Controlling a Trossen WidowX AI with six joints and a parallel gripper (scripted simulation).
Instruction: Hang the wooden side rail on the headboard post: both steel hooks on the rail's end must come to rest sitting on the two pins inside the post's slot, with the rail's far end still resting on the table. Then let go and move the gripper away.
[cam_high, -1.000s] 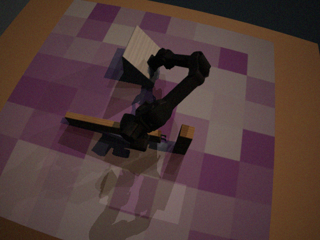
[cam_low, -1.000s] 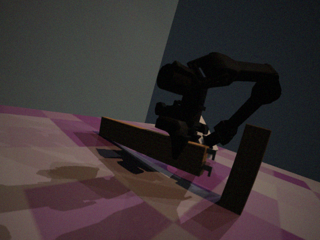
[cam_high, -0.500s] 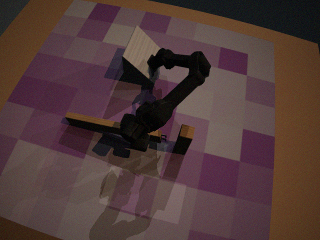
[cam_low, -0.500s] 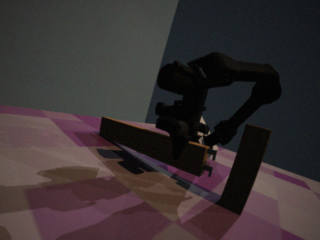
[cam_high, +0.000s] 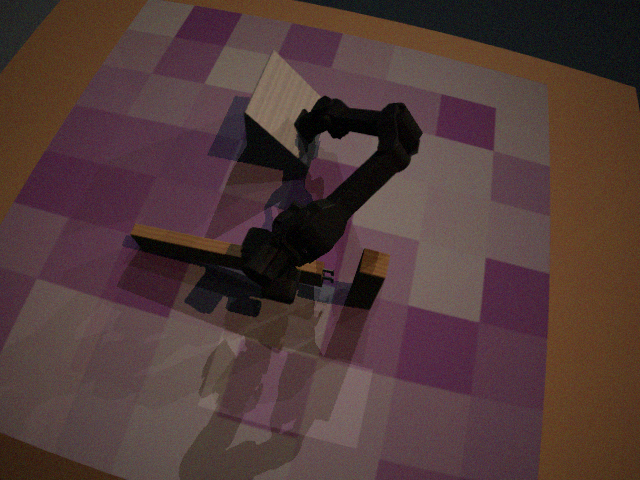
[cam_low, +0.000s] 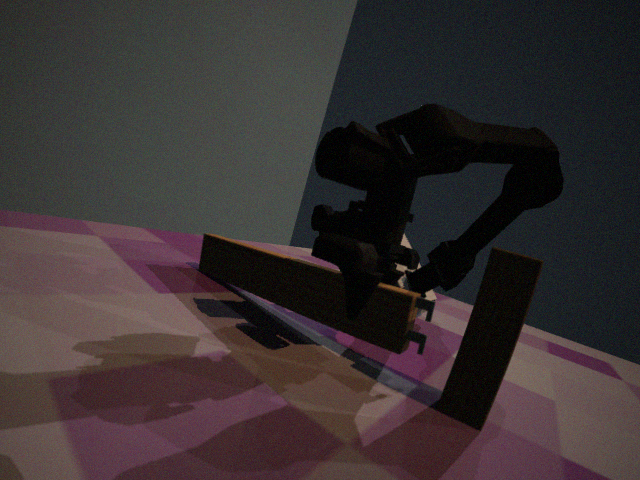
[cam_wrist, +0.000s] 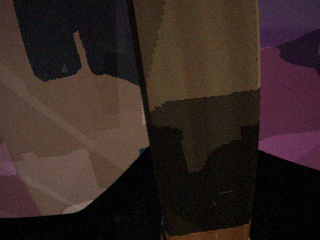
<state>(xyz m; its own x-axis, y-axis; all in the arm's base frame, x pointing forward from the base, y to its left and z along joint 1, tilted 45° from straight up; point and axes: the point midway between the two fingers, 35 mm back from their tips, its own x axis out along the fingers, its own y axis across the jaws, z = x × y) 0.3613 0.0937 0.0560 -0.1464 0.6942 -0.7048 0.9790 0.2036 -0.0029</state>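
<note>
The headboard post lies 16 cm to the left of my gripper tip, 4 cm above it and 2 cm behind it.
</note>
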